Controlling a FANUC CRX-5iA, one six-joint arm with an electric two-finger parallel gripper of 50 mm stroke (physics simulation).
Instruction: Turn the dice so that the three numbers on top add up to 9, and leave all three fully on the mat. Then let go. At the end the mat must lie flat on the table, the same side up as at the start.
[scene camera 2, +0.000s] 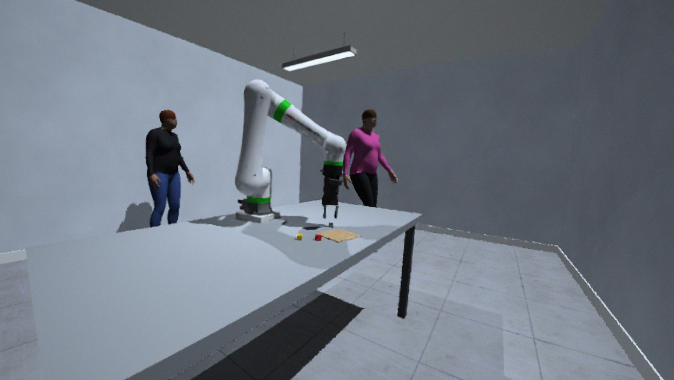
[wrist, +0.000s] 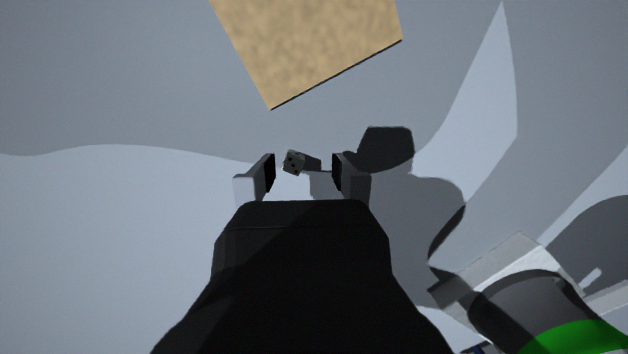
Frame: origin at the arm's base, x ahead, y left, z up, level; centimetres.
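Seen in the pictures: gripper, fingertip midpoint: (scene camera 2: 330, 218) (wrist: 303, 165); arm's base, origin of the base link: (scene camera 2: 258, 212) (wrist: 514, 303).
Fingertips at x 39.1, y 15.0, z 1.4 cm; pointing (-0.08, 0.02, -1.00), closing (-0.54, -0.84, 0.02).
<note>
Offsets run from my fingertips to a thing's top centre. Level surfaces: height alone.
My gripper (scene camera 2: 330, 216) (wrist: 303, 165) points down, open and empty, above the table. Below it lies a white die @[dx -0.2, dy +1.4, dz -2.7 cm] (scene camera 2: 331, 225) (wrist: 293, 163), shaded grey; in the wrist view it appears between the fingertips, nearer the left one. Its larger visible face there shows three dark pips in a diagonal row. The tan mat @[dx +11.6, dy -7.3, dz -4.3 cm] (scene camera 2: 341, 236) (wrist: 320, 40) lies flat, with the white die off it, beyond one corner. A red die @[dx +9.6, dy -18.4, dz -2.7 cm] (scene camera 2: 318, 237) is at the mat's left corner in the scene view; whether they touch is unclear. A yellow die @[dx +4.0, dy -23.7, dz -2.7 cm] (scene camera 2: 299, 237) stands farther left, off the mat. Their pips are too small to read.
The robot's base (scene camera 2: 255, 217) (wrist: 505, 255) stands on the table @[dz -4.7 cm] (scene camera 2: 175, 270), to the left of the gripper in the scene view. The table's edge runs past the mat on the right. Two people, one in black (scene camera 2: 165, 152) and one in pink (scene camera 2: 366, 150), stand behind the table.
</note>
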